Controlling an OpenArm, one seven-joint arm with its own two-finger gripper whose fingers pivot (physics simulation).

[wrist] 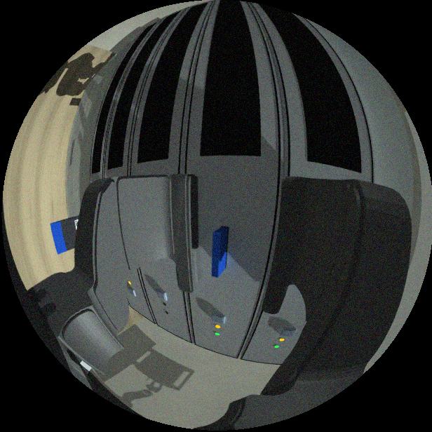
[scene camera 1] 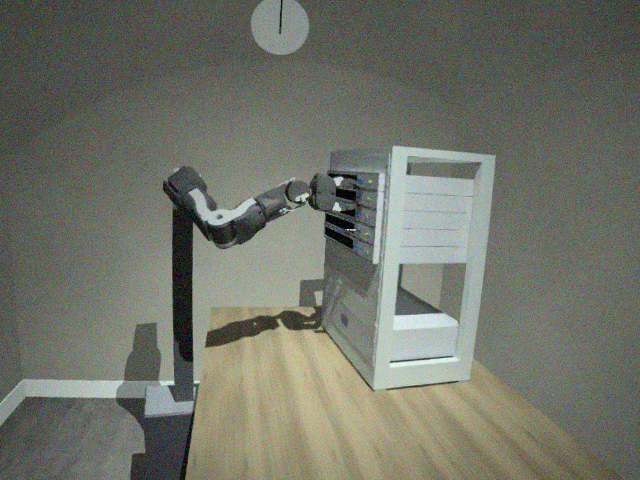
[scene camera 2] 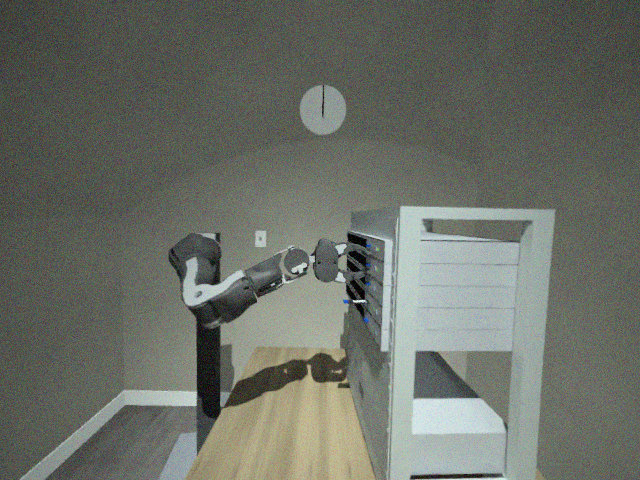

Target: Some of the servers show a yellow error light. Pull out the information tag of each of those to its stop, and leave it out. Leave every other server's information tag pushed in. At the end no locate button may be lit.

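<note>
Five servers are stacked in the rack (scene camera 1: pixel 385 330) (scene camera 2: pixel 404 330). My gripper (scene camera 1: pixel 355 197) (scene camera 2: pixel 363 261) (wrist: pixel 236 241) is open at the second server from the top. Its fingers stand either side of that server's blue tag (wrist: pixel 220 252), which is pushed in. Yellow lights show on the top server (wrist: pixel 282 339), the second (wrist: pixel 218 326) and, by the left finger, apparently the fourth (wrist: pixel 129 283). The third server's lights (wrist: pixel 165 307) are dark. The fourth server's tag (scene camera 1: pixel 350 229) (scene camera 2: pixel 356 301) (wrist: pixel 58 238) is pulled out. The bottom server's lights are hidden in the wrist view.
The rack stands on a wooden table (scene camera 1: pixel 289 403) (scene camera 2: pixel 289 434) (wrist: pixel 42 150). A white box (scene camera 1: pixel 423 338) (scene camera 2: pixel 457 452) lies low inside it. The pulled-out tag sticks out below my lower finger. The arm reaches in from the left, in front of the rack.
</note>
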